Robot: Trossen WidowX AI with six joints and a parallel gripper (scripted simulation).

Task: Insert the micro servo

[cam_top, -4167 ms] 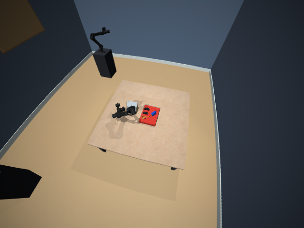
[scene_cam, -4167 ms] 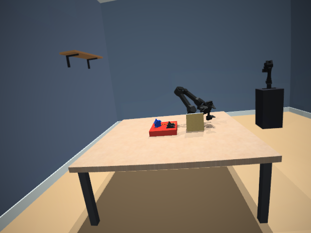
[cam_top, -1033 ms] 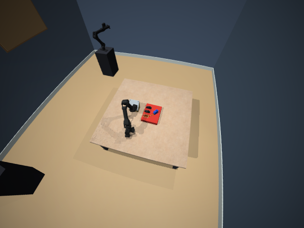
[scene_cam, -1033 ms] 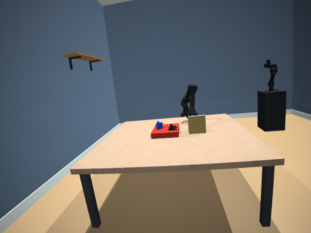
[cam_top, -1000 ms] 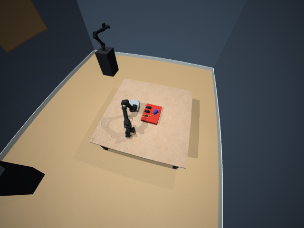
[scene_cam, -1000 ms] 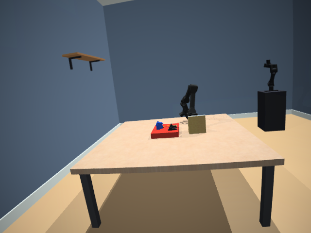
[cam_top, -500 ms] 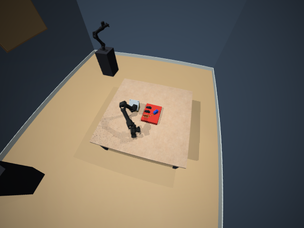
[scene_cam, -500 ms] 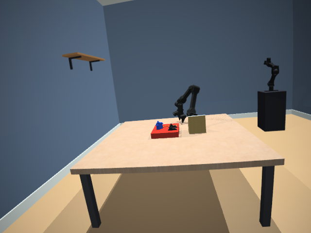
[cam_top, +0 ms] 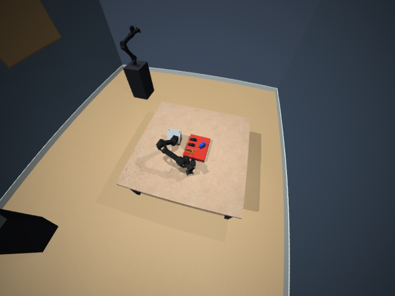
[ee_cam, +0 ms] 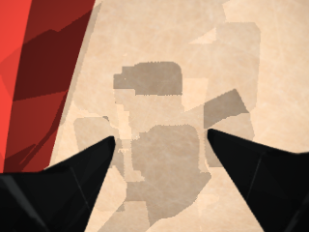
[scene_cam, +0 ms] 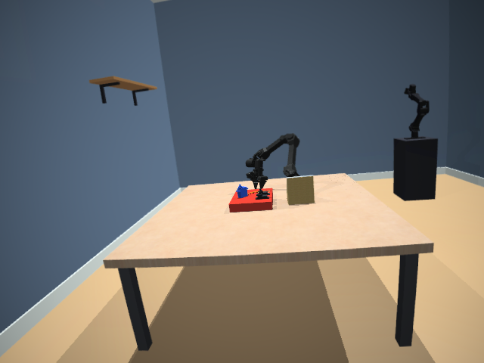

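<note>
Now: gripper tip 26 cm to the right of the red deck, 5 cm short of it and 1 cm below it.
</note>
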